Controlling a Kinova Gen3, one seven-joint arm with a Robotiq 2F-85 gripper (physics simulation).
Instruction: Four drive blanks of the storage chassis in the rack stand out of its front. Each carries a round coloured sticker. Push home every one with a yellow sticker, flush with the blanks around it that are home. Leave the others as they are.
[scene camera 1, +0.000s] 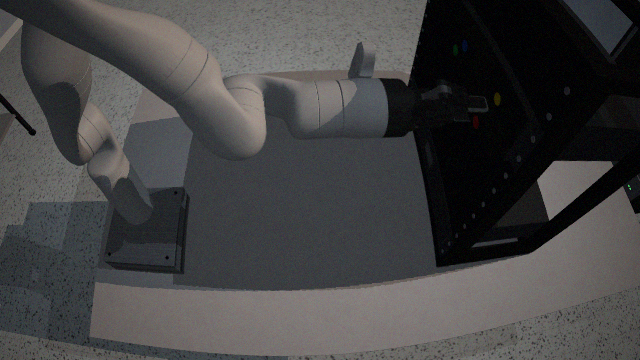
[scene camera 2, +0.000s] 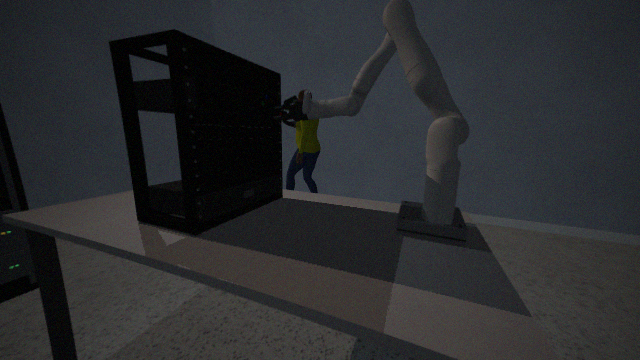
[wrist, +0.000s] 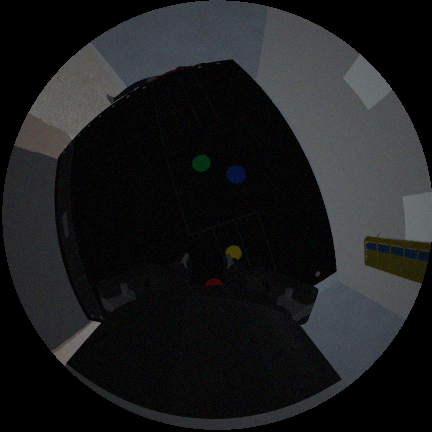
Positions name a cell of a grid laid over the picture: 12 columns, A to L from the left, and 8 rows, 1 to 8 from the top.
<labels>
rack: scene camera 1 K3; scene camera 2 E4; wrist F3
</labels>
